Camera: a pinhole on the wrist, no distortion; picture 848 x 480 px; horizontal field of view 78.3 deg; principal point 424.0 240.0 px. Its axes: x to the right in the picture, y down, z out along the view. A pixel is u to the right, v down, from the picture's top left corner.
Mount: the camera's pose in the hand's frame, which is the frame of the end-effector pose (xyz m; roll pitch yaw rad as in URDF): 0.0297 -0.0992 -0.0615 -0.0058 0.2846 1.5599
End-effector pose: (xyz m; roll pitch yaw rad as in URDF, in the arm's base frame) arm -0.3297 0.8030 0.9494 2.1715 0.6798 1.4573
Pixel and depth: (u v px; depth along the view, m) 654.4 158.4 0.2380
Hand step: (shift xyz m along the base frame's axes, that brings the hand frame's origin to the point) 0.1555 0.0215 -0.0590
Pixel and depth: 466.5 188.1 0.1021
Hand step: -0.0087 -0.0129 -0.0802
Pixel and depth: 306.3 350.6 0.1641
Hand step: 0.0274 -0.0919 -0.0996
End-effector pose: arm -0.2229 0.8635 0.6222 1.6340 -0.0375 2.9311
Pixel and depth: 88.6 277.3 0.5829
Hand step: 0.1268 0.5693 -0.3333
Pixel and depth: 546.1 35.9 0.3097
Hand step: -0.1002 0.2455 0.0482
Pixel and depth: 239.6 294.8 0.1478
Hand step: 0.0013 0.0897 -0.1130
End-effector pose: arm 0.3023 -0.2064 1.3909 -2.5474 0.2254 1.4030
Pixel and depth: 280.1 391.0 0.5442
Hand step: -0.3851 -0.1474 -0.3276
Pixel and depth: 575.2 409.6 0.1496
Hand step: -0.0557 -0.0205 -0.0438
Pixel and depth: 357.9 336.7 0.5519
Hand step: -0.3046 -0.1128 -0.3711
